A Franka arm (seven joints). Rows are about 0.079 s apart.
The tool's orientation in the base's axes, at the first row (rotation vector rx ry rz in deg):
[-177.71 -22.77 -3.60]
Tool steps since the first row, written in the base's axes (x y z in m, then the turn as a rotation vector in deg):
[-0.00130 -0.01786 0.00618 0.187 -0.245 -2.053]
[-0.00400 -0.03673 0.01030 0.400 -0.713 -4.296]
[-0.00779 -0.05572 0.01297 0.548 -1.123 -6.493]
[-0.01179 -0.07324 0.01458 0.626 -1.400 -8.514]
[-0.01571 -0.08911 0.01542 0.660 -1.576 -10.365]
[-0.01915 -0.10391 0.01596 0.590 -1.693 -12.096]
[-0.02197 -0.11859 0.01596 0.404 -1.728 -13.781]
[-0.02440 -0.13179 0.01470 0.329 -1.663 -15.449]
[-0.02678 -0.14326 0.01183 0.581 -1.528 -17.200]
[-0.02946 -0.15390 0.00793 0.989 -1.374 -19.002]
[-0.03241 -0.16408 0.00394 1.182 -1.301 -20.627]
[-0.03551 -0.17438 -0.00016 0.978 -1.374 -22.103]
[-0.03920 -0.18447 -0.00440 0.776 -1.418 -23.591]
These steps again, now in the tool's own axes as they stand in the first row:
[-0.00550 0.01690 -0.00656 0.034 0.302 2.054]
[-0.01268 0.03444 -0.01114 0.028 0.828 4.294]
[-0.02102 0.05184 -0.01431 -0.023 1.282 6.487]
[-0.02923 0.06777 -0.01640 -0.101 1.587 8.504]
[-0.03698 0.08213 -0.01769 -0.190 1.782 10.351]
[-0.04401 0.09557 -0.01865 -0.359 1.893 12.075]
[-0.05043 0.10907 -0.01903 -0.618 1.895 13.751]
[-0.05616 0.12124 -0.01812 -0.743 1.827 15.416]
[-0.06146 0.13176 -0.01556 -0.539 1.776 17.178]
[-0.06690 0.14141 -0.01196 -0.180 1.745 18.996]
[-0.07248 0.15055 -0.00828 -0.043 1.738 20.629]
[-0.07824 0.15977 -0.00450 -0.320 1.770 22.094]
[-0.08452 0.16864 -0.00060 -0.588 1.774 23.572]

